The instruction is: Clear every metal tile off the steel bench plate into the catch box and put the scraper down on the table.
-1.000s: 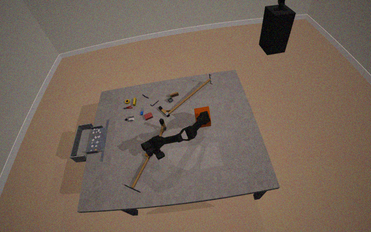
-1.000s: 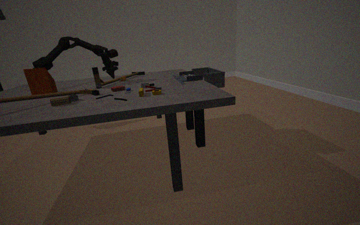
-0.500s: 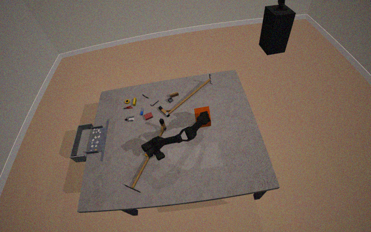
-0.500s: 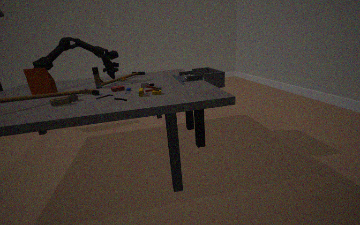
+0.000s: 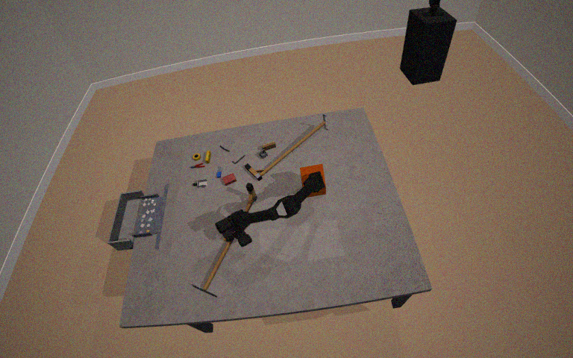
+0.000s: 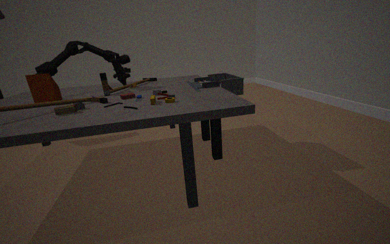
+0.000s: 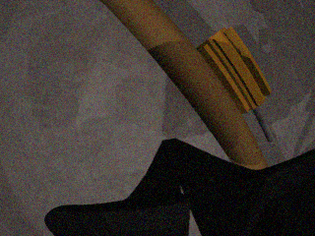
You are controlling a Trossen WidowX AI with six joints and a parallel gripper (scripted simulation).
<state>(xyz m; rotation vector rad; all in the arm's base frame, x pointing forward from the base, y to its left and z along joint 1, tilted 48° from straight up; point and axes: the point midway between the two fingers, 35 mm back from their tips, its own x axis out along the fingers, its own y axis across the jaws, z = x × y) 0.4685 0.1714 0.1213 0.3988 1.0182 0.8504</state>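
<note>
My gripper tip is 5 cm short of the yellow screwdriver and 3 cm to the left of it. From my gripper tip the other things lie so: long scraper 4 cm ahead, 5 cm above; then blue piece 9 cm ahead, 50 cm to the right, 1 cm below; then red block 3 cm ahead, 42 cm to the right.
</note>
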